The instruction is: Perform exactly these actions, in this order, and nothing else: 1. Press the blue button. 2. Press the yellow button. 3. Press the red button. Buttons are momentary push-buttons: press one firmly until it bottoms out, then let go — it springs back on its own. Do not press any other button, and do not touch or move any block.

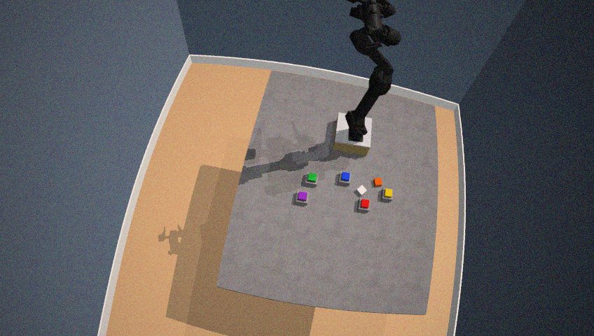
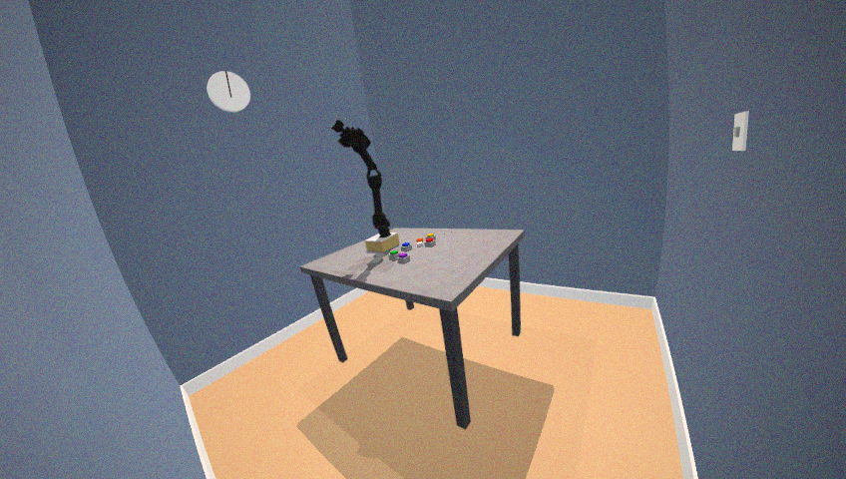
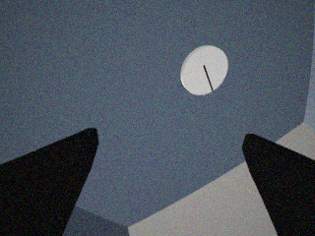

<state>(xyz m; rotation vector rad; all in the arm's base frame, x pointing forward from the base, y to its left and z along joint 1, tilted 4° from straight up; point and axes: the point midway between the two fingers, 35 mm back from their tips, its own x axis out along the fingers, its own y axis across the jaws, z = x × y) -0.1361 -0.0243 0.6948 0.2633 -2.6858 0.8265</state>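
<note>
Now: the blue button 370 mm ahead of my gripper tip, 40 mm to the left of it and 740 mm below it. Also, from my gripper tip: green button (390 mm ahead, 100 mm to the right, 740 mm below); white block (410 mm ahead, 120 mm to the left, 760 mm below); orange block (360 mm ahead, 190 mm to the left, 760 mm below).
</note>
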